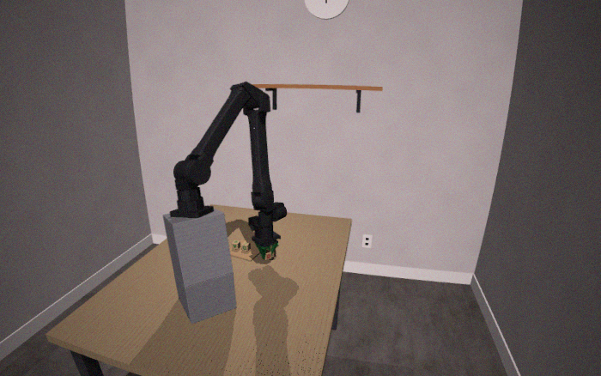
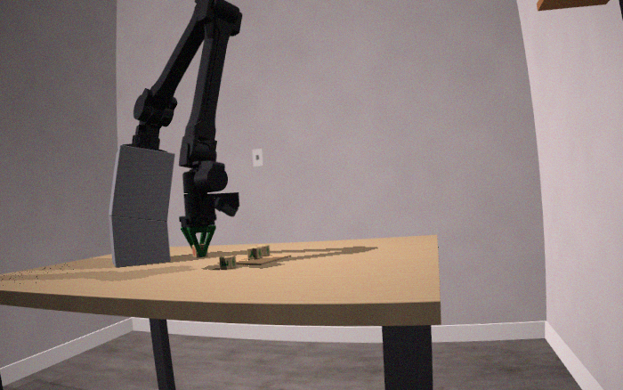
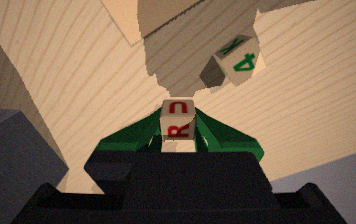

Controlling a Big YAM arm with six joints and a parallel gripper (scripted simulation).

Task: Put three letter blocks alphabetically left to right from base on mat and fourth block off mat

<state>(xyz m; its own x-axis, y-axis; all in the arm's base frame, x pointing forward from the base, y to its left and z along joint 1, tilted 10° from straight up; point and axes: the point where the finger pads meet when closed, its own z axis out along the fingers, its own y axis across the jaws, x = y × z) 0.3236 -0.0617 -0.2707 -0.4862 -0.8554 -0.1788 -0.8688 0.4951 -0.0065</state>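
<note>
Now: hand 140 mm to the right of the green-lettered block, 60 mm short of it and 20 mm above it. From my hand the other things lie so: dark block (190 mm to the left, 60 mm ahead, 20 mm below); pale mat (140 mm to the left, 60 mm ahead, 40 mm below).
</note>
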